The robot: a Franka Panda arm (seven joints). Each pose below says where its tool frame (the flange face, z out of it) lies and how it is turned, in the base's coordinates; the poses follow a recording.
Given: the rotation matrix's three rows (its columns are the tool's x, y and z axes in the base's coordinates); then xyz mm. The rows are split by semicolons.
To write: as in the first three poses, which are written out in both.
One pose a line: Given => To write
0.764 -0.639 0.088; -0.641 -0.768 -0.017; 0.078 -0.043 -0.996; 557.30 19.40 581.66 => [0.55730 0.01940 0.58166 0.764 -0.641 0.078 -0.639 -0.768 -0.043]
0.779 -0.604 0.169; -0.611 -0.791 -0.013; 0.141 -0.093 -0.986; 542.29 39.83 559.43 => [0.54229 0.03983 0.55943 0.779 -0.611 0.141 -0.604 -0.791 -0.093]
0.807 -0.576 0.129; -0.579 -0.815 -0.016; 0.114 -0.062 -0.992; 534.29 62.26 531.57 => [0.53429 0.06226 0.53157 0.807 -0.579 0.114 -0.576 -0.815 -0.062]
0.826 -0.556 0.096; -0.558 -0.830 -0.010; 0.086 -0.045 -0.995; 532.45 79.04 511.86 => [0.53245 0.07904 0.51186 0.826 -0.558 0.086 -0.556 -0.830 -0.045]
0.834 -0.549 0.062; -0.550 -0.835 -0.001; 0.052 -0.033 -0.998; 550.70 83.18 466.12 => [0.55070 0.08318 0.46612 0.834 -0.550 0.052 -0.549 -0.835 -0.033]
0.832 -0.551 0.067; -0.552 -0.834 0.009; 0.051 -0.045 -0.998; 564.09 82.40 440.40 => [0.56409 0.08240 0.44040 0.832 -0.552 0.051 -0.551 -0.834 -0.045]
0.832 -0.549 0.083; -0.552 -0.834 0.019; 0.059 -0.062 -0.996; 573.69 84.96 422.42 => [0.57369 0.08496 0.42242 0.832 -0.552 0.059 -0.549 -0.834 -0.062]
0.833 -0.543 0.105; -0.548 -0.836 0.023; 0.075 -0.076 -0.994; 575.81 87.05 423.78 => [0.57581 0.08705 0.42378 0.833 -0.548 0.075 -0.543 -0.836 -0.076]
